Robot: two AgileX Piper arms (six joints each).
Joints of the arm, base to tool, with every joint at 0 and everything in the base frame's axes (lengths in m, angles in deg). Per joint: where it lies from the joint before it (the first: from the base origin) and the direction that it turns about. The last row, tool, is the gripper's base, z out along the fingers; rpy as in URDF.
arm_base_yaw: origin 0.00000 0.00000 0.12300 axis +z
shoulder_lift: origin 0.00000 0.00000 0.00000 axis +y
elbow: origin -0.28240 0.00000 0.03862 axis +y
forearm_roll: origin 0.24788 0.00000 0.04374 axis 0.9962 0 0.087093
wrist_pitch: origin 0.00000 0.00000 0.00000 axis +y
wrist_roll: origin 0.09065 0.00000 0.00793 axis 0.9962 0 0.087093
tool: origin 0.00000 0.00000 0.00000 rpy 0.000 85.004 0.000
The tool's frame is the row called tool.
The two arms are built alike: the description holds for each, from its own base.
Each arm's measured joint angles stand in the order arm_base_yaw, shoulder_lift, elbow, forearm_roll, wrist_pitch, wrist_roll.
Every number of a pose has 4 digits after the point.
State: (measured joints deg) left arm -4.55 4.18 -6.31 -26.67 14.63 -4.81; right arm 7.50 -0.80 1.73 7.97 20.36 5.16
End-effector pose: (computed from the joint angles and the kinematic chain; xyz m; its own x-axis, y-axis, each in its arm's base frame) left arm 0.0562 -0.0148 0.2256 -0.1873 -0.4944 -0.8488 0.1111 0.8479 -0.5184; right arm 0.0519 0.0113 0.1722 -0.3071 0.1800 -0.9345 -0.1119 0.9683 0.2233
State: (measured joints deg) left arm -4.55 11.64 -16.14 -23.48 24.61 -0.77; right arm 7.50 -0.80 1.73 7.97 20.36 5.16
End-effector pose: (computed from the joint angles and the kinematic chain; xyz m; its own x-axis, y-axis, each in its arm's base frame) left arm 0.0608 -0.0200 0.2602 -0.3029 -0.3516 -0.8858 0.1342 0.9045 -0.4049; right arm 0.0519 0.0113 0.1722 -0.3071 0.1800 -0.9345 -0.1119 0.9683 0.2233
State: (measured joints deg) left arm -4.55 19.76 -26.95 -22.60 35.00 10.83; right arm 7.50 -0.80 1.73 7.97 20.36 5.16
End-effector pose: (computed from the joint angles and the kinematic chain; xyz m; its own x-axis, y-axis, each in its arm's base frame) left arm 0.0690 -0.0256 0.2979 -0.3882 -0.1053 -0.9155 0.2312 0.9506 -0.2073; right arm 0.0519 0.0113 0.1722 -0.3071 0.1800 -0.9345 -0.1119 0.9683 0.2233
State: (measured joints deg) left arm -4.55 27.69 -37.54 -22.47 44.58 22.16; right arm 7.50 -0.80 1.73 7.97 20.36 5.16
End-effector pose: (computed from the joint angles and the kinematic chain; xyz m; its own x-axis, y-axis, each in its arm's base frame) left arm 0.0802 -0.0309 0.3335 -0.4262 0.1307 -0.8951 0.3581 0.9330 -0.0343; right arm 0.0519 0.0113 0.1722 -0.3071 0.1800 -0.9345 -0.1119 0.9683 0.2233
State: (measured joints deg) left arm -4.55 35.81 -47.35 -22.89 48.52 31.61; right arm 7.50 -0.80 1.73 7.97 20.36 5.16
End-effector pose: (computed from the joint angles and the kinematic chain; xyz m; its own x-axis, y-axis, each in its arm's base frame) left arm 0.1009 -0.0346 0.3689 -0.3835 0.2948 -0.8752 0.4514 0.8866 0.1008; right arm 0.0519 0.0113 0.1722 -0.3071 0.1800 -0.9345 -0.1119 0.9683 0.2233
